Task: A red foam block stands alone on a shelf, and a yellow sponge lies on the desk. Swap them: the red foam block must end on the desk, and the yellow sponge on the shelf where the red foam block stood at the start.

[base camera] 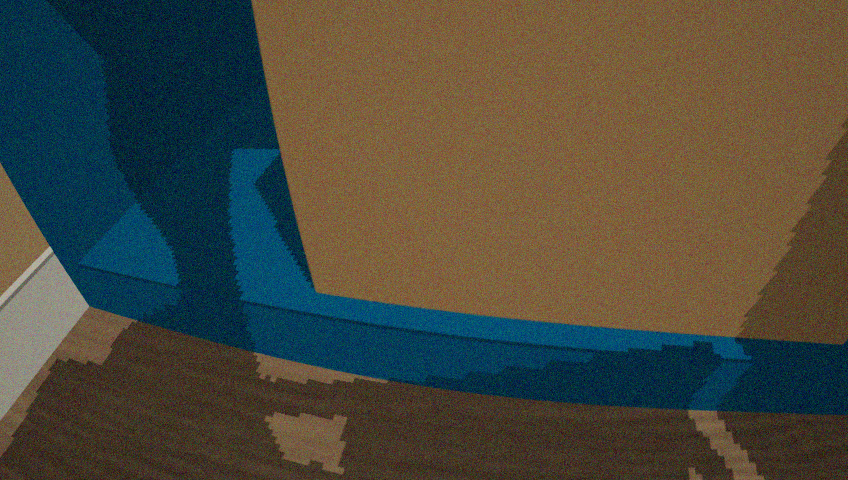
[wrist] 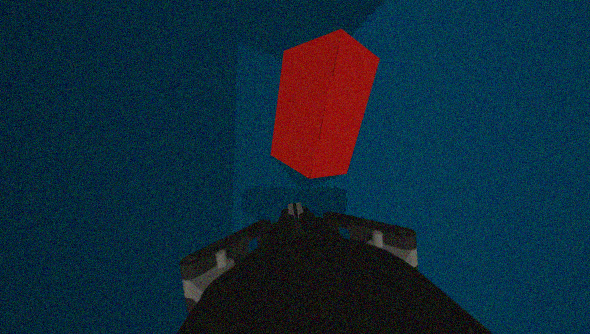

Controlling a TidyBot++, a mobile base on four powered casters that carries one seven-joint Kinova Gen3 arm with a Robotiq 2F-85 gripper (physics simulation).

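Places are measured from the arm's base along level axes (x ahead, y left, z up), in centimetres.
Pixels of known places: gripper, between the fingertips: [wrist: 295, 212].
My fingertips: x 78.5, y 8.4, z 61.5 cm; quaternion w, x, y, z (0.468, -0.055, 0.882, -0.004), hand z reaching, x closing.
Behind a point stands the place of what it marks.
The red foam block [wrist: 325, 105] @[z 63.9, x 72.1, y -1.0 cm] stands on a blue surface in the upper middle of the wrist view, two of its long sides showing. My gripper [wrist: 295, 212] @[z 61.5, x 78.5, y 8.4 cm] is shut with its fingertips together and empty. The tips show just below the block's lower end in the picture, apart from it, with a band of blue surface and shadow between them. The yellow sponge and the gripper do not show in the base camera view.
A blue piece of furniture [base camera: 368, 336] @[z -33.7, x 34.0, y 6.2 cm] with an upright side at the left and a low front edge stands before the base. A tan wall [base camera: 535, 166] @[z -19.1, x 33.7, y -4.8 cm] shows behind it. A white baseboard [base camera: 41, 315] @[z -35.3, x 36.2, y 43.7 cm] runs at the left. The wooden floor [base camera: 476, 440] @[z -39.6, x 27.7, y -1.8 cm] has shadows.
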